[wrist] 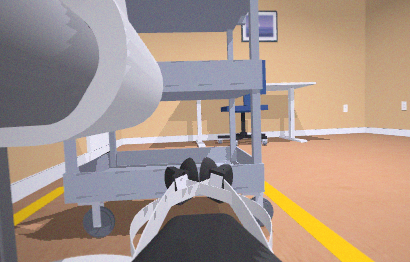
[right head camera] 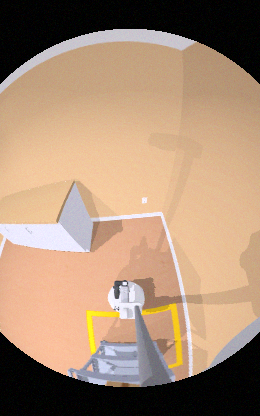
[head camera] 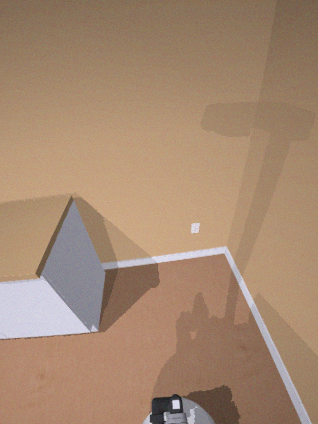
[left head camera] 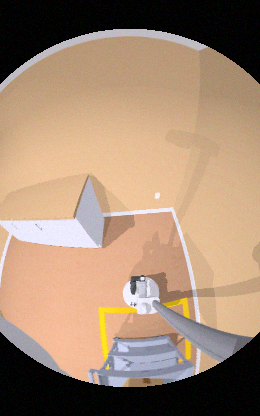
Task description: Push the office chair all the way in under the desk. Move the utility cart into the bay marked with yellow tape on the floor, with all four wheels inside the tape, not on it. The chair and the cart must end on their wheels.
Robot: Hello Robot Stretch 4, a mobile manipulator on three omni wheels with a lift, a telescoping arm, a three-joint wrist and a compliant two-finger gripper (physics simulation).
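Frame: origin at the robot's base, x ahead, y left, z up, level; millimetres.
Where they show: gripper, fingertip midpoint: [wrist: 198, 172] [right head camera: 116, 310] [left head camera: 132, 306].
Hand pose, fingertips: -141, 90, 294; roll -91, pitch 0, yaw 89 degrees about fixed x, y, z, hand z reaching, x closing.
After its pixels a point has its place, as x, y, z.
The grey utility cart [left head camera: 137, 361] @[-783, 44, 445] [right head camera: 117, 366] [wrist: 215, 75] @[-645, 158, 469] stands upright just ahead of my gripper in the wrist view. Its two near wheels are between the yellow tape lines [left head camera: 103, 330] @[-606, 460, -27] [right head camera: 91, 330] @[-554, 456, -27] [wrist: 305, 220] @[-711, 460, -27]; its far wheels are hidden. The blue office chair [wrist: 243, 108] @[-2721, 663, 408] stands upright at the white desk [wrist: 291, 115] @[-3137, 1390, 300], beyond the cart and partly hidden by it; how far under the desk it is I cannot tell. My gripper [wrist: 198, 172] @[-141, 90, 294] is shut and empty, in front of the cart's bottom shelf; contact is unclear. The chair does not show in the head views.
My base [left head camera: 141, 292] [right head camera: 126, 296] stands at the end tape line, beside the cart. A white cabinet [head camera: 45, 307] @[573, 673, 540] [left head camera: 55, 232] @[559, 960, 553] [right head camera: 45, 237] @[559, 956, 522] with a wooden top stands by the wall. A white baseboard [head camera: 267, 330] @[515, -674, 63] runs near my base. My arm blocks the wrist view's left.
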